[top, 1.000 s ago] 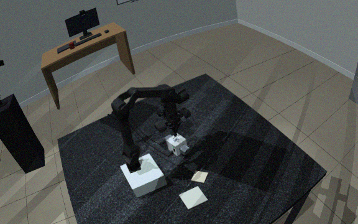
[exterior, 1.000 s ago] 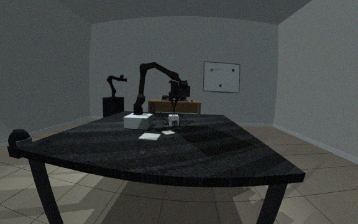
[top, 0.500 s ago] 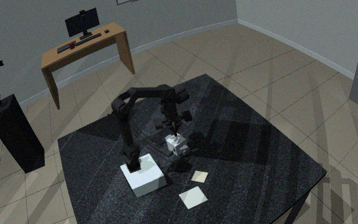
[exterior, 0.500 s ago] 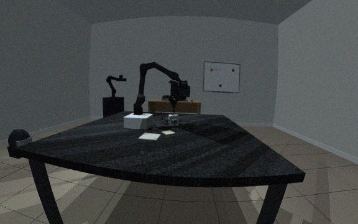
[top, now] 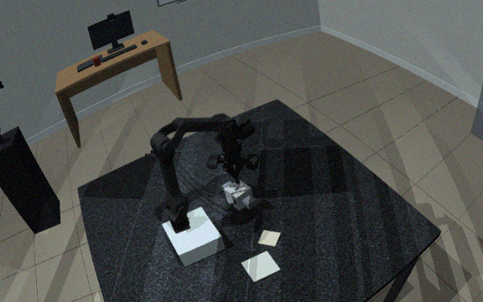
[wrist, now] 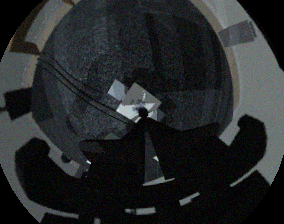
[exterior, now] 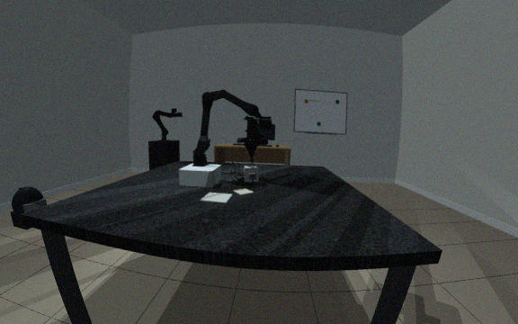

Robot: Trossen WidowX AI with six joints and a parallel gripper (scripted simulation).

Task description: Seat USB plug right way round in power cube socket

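The dark USB plug lies 20 mm below my gripper tip. Round my gripper tip: yellowish note (240 mm to the right, 130 mm below).
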